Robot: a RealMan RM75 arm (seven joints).
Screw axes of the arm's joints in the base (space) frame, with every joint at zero. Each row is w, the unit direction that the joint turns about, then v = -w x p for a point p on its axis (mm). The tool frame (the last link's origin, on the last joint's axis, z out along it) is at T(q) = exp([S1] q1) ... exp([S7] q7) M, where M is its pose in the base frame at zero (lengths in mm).
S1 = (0, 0, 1, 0.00, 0.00, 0.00)
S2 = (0, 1, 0, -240.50, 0.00, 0.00)
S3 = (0, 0, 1, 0.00, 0.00, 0.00)
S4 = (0, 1, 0, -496.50, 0.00, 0.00)
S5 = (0, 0, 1, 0.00, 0.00, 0.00)
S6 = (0, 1, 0, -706.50, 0.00, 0.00)
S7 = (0, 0, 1, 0.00, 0.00, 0.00)
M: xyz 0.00 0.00 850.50 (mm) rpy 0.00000 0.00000 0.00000 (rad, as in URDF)
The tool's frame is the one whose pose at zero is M.
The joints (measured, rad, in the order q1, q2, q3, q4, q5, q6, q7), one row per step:
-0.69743 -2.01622 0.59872 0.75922 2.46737 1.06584 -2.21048
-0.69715 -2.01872 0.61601 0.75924 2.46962 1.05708 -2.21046
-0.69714 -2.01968 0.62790 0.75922 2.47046 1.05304 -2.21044
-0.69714 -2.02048 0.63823 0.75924 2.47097 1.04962 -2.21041
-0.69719 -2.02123 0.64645 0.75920 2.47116 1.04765 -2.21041
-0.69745 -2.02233 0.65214 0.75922 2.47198 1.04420 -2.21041
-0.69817 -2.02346 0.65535 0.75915 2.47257 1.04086 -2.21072
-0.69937 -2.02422 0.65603 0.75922 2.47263 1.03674 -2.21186
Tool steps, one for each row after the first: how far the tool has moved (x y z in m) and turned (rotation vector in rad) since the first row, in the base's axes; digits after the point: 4 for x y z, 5 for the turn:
0.0009 0.0004 -0.0025 -0.00665 0.01378 -0.00574
0.0016 0.0007 -0.0041 -0.01221 0.02235 -0.01031
0.0023 0.0009 -0.0054 -0.01696 0.02961 -0.01442
0.0029 0.0011 -0.0067 -0.02142 0.03474 -0.01784
0.0034 0.0013 -0.0076 -0.02324 0.03934 -0.02014
0.0039 0.0017 -0.0083 -0.02337 0.04201 -0.02160
0.0043 0.0023 -0.0083 -0.02031 0.04291 -0.02186

